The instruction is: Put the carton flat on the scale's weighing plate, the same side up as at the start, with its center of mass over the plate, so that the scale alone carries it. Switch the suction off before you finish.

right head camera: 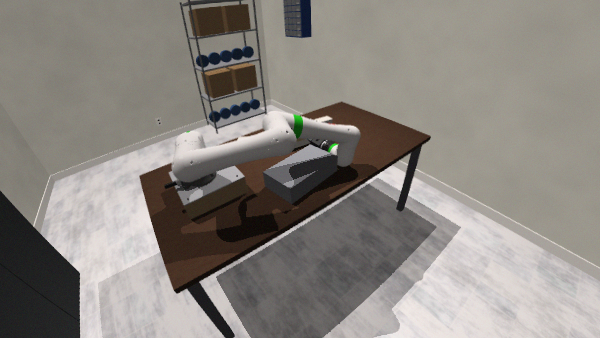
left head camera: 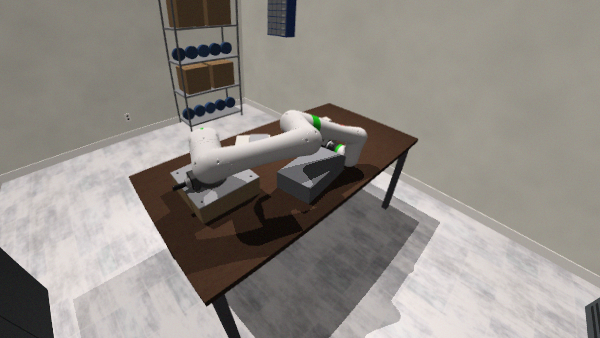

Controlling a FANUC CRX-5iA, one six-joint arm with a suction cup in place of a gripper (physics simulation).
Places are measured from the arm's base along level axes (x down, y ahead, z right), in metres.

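Where they show: arm's base, origin of its link: (right head camera: 202,177).
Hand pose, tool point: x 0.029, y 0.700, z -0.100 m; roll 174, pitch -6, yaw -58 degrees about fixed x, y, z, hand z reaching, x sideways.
Things, the pixels of their centre, and the offset from my tool point. "spot": a spot on its surface instead. Level surfaces: height alone.
- large grey box, middle of its body: (right head camera: 301,171) (left head camera: 312,171) dz +0.273, dx +0.024, dy -0.212 m
- low white device with a grey plate, a spot on its surface: (left head camera: 259,137) spot: dz -0.173, dx +0.002, dy -0.281 m
- brown table, height of its surface: dx +0.073 m
- pale long block, middle of its body: (right head camera: 308,132) (left head camera: 309,132) dz -0.061, dx +0.006, dy +0.038 m
A large grey box (left head camera: 305,172) (right head camera: 295,172), which looks like the carton, lies flat on the table in front of the arm, partly in its shadow. In the left view a low white device with a grey plate (left head camera: 259,137), which looks like the scale, stands behind the arm; the arm hides most of it in the right view. My suction tool (left head camera: 329,145) (right head camera: 323,143) is low, just behind the grey box's far right edge. The cup's tip is hidden, so contact and suction cannot be told.
The white arm reaches from its base block (left head camera: 227,200) (right head camera: 215,199) over the brown table (left head camera: 390,135) (right head camera: 395,131). Part of a pale long block (left head camera: 326,119) (right head camera: 324,119) shows behind the forearm. A shelf rack stands beyond the table.
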